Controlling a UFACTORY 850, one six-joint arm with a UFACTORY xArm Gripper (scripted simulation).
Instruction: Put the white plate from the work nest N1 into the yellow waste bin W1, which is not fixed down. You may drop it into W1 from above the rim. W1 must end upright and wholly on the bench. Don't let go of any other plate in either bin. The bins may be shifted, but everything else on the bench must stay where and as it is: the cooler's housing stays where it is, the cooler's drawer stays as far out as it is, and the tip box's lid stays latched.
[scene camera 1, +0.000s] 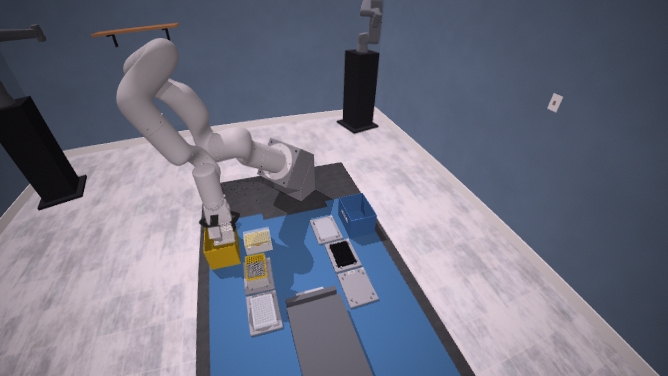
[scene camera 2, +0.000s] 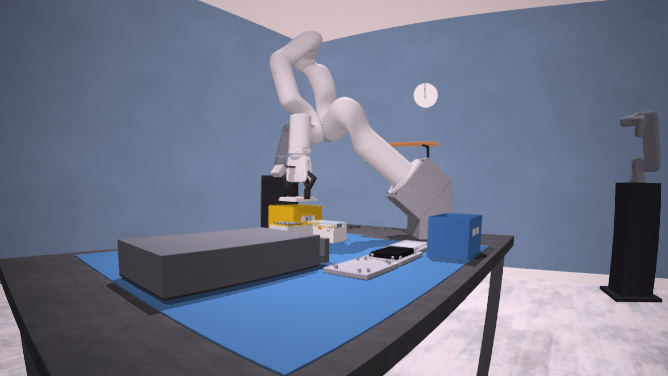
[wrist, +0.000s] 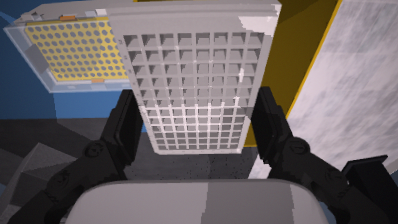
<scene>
In view: my gripper (scene camera 2: 298, 198), a yellow waste bin W1 (scene camera 2: 295, 213) and a white plate (wrist: 198, 101).
My gripper shows as well in the wrist view (wrist: 196, 102).
</scene>
